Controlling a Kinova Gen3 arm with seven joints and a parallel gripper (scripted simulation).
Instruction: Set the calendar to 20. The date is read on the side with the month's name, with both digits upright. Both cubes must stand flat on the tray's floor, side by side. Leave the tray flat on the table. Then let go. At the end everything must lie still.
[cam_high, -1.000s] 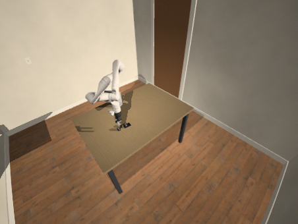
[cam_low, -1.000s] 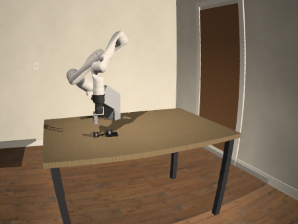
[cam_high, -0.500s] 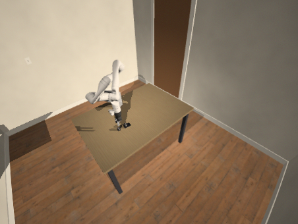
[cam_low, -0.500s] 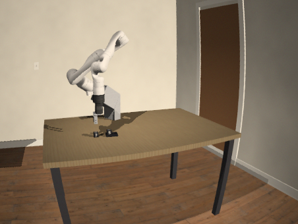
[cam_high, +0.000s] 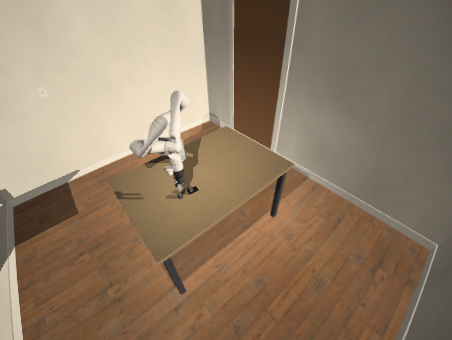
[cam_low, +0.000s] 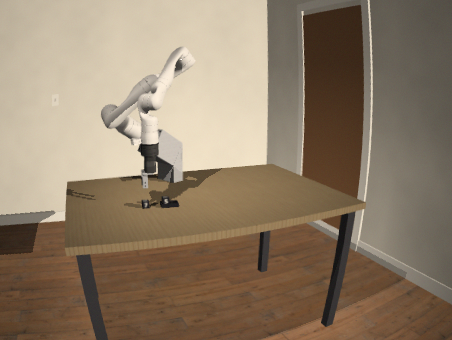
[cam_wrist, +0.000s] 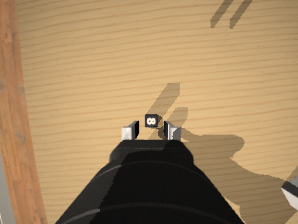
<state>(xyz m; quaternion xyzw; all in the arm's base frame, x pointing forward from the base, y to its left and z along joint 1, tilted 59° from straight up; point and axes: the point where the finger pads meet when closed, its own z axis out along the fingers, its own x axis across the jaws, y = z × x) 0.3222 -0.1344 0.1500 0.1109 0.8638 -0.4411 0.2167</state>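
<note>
The dark cube lies 90 mm below my hand. The rest, counted from my hand: dark tray: 100 mm below, 90 mm to the left, 40 mm ahead.
</note>
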